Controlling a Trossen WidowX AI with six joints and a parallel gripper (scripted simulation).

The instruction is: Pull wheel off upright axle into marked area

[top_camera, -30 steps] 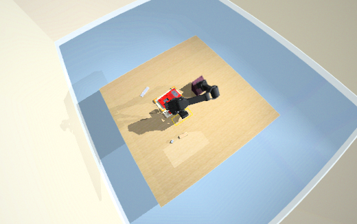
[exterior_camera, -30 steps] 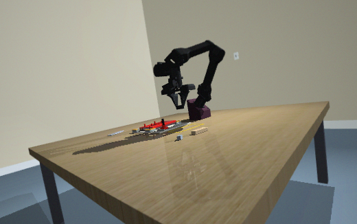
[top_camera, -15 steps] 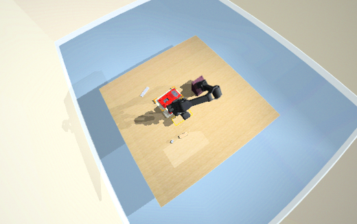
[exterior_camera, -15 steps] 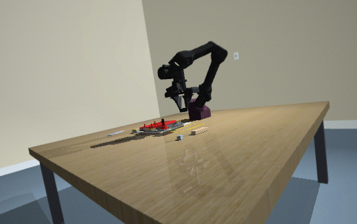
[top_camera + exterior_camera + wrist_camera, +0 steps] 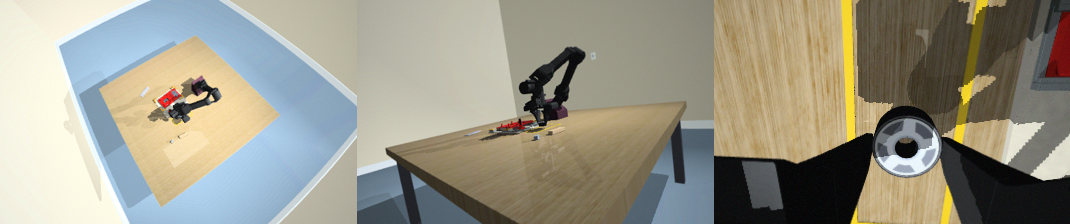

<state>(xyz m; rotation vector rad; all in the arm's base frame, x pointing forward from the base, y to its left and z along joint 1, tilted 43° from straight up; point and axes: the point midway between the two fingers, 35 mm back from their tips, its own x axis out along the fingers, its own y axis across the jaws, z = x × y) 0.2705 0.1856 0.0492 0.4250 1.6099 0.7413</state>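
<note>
Right now my gripper tip is right at the wheel. The rest, counted from my gripper tip: flat strip: 21 cm ahead, 41 cm to the right, 2 cm below; then grey cube: 18 cm ahead, 16 cm to the left, 1 cm below; then wooden block: 7 cm ahead, 16 cm to the left, 1 cm below.
</note>
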